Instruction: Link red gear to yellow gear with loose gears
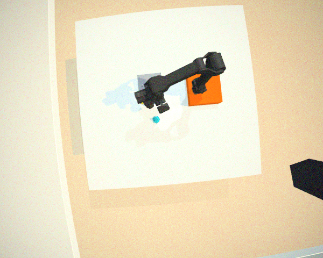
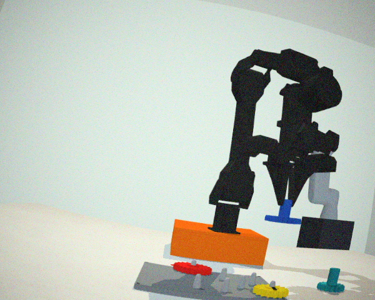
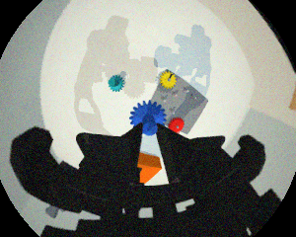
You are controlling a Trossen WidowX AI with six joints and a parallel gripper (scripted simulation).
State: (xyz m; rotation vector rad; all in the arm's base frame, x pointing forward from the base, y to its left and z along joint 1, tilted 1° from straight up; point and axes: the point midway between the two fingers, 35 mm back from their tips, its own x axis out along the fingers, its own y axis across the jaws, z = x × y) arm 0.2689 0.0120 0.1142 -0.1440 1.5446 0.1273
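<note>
My gripper tip is 50 mm short of the teal gear, 110 mm to the right of it and 130 mm above it. Also, from my gripper tip: red gear: 40 mm behind, 130 mm to the right, 130 mm below; then yellow gear: 100 mm ahead, 50 mm to the right, 130 mm below; then blue gear: 10 mm below.
</note>
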